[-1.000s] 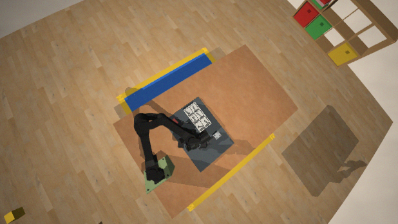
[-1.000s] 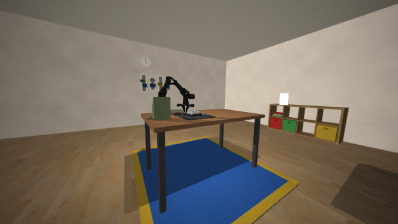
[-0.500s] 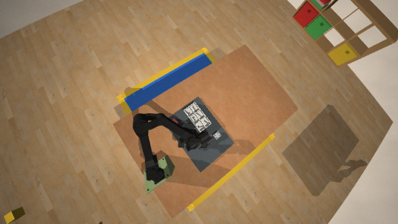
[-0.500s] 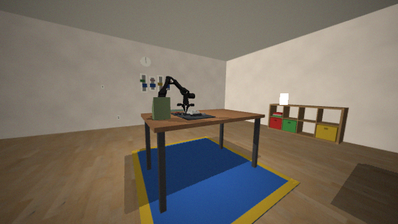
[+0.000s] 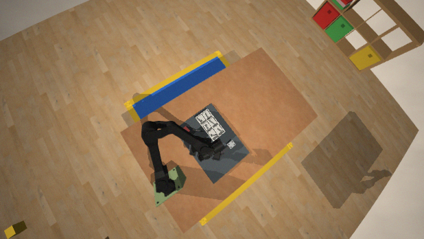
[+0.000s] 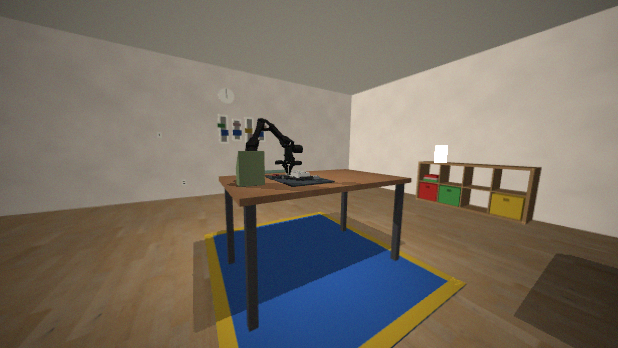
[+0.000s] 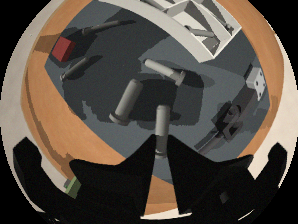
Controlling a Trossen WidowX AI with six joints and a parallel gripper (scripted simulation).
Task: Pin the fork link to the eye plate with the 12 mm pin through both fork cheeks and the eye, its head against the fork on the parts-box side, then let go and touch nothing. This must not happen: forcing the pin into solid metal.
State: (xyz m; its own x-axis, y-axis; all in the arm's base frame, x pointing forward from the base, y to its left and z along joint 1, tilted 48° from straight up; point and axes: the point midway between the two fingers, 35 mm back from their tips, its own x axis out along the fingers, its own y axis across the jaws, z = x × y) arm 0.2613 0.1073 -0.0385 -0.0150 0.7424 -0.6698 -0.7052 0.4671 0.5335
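The grey mat is 9 cm ahead of my hand, 3 cm to the left of it and 7 cm below it. From my hand the other things lie so: grey pin 1 cm ahead, 1 cm to the left, 3 cm below; then pale block 19 cm ahead, 7 cm to the right, 5 cm below; then white parts box 14 cm ahead, 13 cm to the left, 6 cm below.
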